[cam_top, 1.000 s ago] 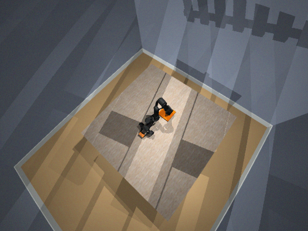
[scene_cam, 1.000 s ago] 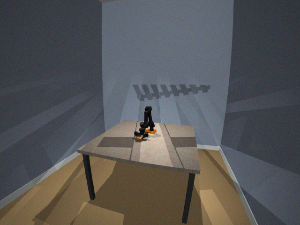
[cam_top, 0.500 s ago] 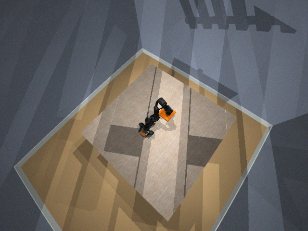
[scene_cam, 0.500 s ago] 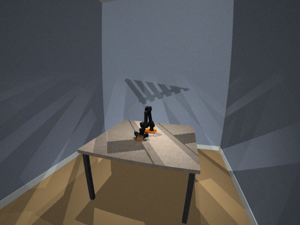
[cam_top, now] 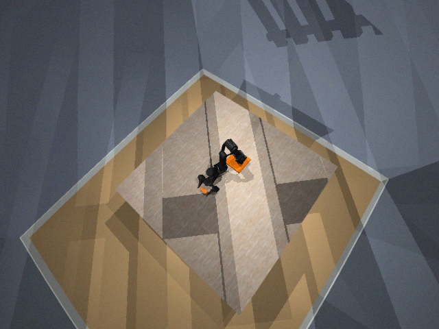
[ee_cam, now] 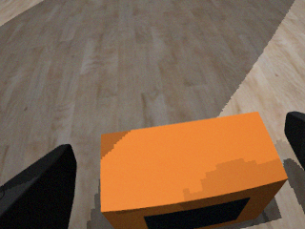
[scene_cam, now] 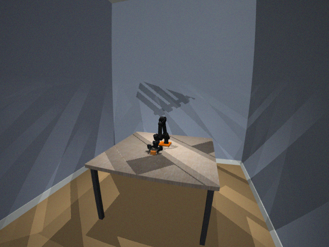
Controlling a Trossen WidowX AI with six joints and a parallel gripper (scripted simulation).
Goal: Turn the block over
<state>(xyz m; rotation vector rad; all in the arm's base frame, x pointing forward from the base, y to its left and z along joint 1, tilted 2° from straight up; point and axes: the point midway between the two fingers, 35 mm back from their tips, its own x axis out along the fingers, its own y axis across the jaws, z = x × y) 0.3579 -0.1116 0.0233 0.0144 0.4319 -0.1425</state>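
Right now my gripper tip is 20 mm past the orange block and 10 mm above it.
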